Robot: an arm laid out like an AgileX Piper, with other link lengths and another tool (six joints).
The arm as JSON. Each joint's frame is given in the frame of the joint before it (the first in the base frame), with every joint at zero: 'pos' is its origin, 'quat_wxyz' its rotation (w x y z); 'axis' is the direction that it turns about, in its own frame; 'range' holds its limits. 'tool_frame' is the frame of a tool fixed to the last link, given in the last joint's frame.
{
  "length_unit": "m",
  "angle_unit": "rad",
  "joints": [
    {
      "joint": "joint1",
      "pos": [
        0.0,
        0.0,
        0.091
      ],
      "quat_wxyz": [
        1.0,
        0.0,
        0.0,
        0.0
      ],
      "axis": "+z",
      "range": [
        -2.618,
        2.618
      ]
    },
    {
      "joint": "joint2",
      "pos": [
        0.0,
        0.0,
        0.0
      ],
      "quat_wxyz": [
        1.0,
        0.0,
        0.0,
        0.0
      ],
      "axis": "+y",
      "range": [
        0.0,
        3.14
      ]
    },
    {
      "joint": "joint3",
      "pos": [
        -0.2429,
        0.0,
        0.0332
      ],
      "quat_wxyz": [
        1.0,
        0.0,
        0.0,
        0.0
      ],
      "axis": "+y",
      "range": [
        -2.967,
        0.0
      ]
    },
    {
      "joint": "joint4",
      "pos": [
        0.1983,
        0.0,
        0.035
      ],
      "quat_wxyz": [
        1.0,
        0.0,
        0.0,
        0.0
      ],
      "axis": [
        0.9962,
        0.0,
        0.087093
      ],
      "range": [
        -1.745,
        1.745
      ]
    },
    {
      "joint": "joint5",
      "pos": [
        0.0,
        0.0,
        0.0
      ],
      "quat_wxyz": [
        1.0,
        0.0,
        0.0,
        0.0
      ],
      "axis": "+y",
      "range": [
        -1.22,
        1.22
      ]
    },
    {
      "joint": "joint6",
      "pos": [
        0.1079,
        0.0,
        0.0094
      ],
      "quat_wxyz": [
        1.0,
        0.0,
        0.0,
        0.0
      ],
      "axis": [
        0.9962,
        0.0,
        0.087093
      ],
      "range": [
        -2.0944,
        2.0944
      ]
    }
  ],
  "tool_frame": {
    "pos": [
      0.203,
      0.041,
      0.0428
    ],
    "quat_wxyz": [
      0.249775,
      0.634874,
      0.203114,
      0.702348
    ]
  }
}
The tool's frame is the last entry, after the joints.
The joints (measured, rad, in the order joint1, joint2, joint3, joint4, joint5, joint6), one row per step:
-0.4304 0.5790 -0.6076 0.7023 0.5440 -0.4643
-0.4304 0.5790 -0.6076 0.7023 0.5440 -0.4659
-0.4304 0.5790 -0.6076 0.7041 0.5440 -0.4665
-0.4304 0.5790 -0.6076 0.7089 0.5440 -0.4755
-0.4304 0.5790 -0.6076 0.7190 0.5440 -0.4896
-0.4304 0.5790 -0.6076 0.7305 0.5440 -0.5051
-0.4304 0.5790 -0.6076 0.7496 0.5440 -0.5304
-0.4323 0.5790 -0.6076 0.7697 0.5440 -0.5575
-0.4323 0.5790 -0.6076 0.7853 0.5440 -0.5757
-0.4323 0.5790 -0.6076 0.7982 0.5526 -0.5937
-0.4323 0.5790 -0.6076 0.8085 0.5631 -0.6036
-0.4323 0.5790 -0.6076 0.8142 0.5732 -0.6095
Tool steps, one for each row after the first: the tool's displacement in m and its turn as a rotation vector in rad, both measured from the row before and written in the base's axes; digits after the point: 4 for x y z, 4 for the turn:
0.0000 0.0001 -0.0001 -0.0015 0.0001 0.0005
0.0000 0.0002 0.0002 0.0011 -0.0007 0.0004
0.0000 0.0007 0.0004 -0.0043 -0.0014 0.0032
0.0001 0.0014 0.0010 -0.0043 -0.0033 0.0053
0.0001 0.0015 0.0011 -0.0044 -0.0038 0.0058
0.0002 0.0025 0.0019 -0.0070 -0.0065 0.0093
0.0002 0.0020 0.0021 -0.0079 -0.0070 0.0078
0.0002 0.0019 0.0017 -0.0034 -0.0057 0.0067
-0.0003 0.0037 -0.0004 -0.0038 0.0011 0.0123
-0.0004 0.0036 -0.0009 0.0020 0.0029 0.0113
-0.0005 0.0031 -0.0013 0.0016 0.0044 0.0095

